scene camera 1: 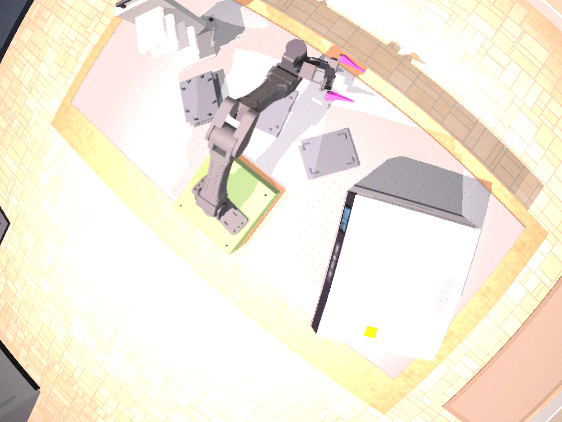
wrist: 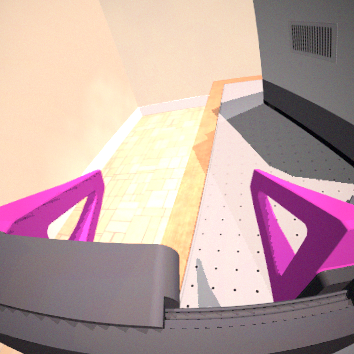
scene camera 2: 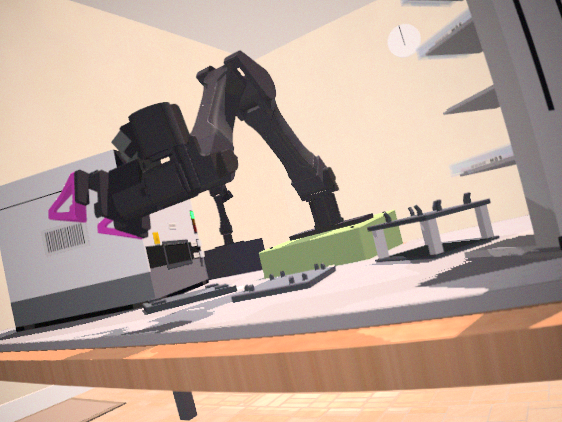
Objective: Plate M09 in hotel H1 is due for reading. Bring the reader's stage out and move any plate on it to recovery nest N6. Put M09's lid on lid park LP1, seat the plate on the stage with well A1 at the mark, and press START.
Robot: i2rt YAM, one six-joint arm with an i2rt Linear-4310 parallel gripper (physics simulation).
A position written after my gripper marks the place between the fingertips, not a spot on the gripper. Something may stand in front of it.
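Observation:
My gripper [scene camera 2: 75, 222] is open and holds nothing, and the wrist view has my gripper [wrist: 176, 177] in it too. I can see a plate reader [scene camera 2: 109, 257], and in the wrist view there's the plate reader [wrist: 317, 80] again. There's also a grey nest plate [scene camera 1: 333, 152], and scene camera 2 gives me the grey nest plate [scene camera 2: 157, 304] as well.

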